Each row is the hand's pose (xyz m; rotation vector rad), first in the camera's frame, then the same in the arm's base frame.
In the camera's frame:
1: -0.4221 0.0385 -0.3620 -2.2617 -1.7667 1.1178
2: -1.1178 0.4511 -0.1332 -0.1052 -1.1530 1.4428
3: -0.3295 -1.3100 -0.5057 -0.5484 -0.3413 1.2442
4: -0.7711 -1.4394 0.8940 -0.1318 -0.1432 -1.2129
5: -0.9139 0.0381 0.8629 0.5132 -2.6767 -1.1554
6: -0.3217 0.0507 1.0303 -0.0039 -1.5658 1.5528
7: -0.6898 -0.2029 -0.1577 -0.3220 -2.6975 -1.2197
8: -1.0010 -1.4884 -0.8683 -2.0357 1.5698 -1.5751
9: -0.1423 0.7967 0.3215 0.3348 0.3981 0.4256
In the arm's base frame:
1: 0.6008 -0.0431 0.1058 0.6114 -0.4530 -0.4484
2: 0.4995 -0.7698 -0.3043 2.3055 -0.5587 -1.4273
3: -0.4110 0.7204 0.5968 2.7259 -0.3578 -0.2993
4: -0.9634 0.7775 -0.7680 -1.4254 -2.7201 -0.1451
5: 0.1474 -0.1387 -1.1301 -0.3477 1.3895 -2.2179
6: 0.4764 0.3736 -1.2207 1.8754 -0.6963 -1.7765
7: 0.2238 -0.0793 -0.0622 -0.2528 1.2703 -1.6573
8: -0.8922 0.1851 0.9068 -0.2239 1.0798 2.1836
9: 1.2781 -0.0564 -0.7075 -2.3146 -0.5713 -0.1595

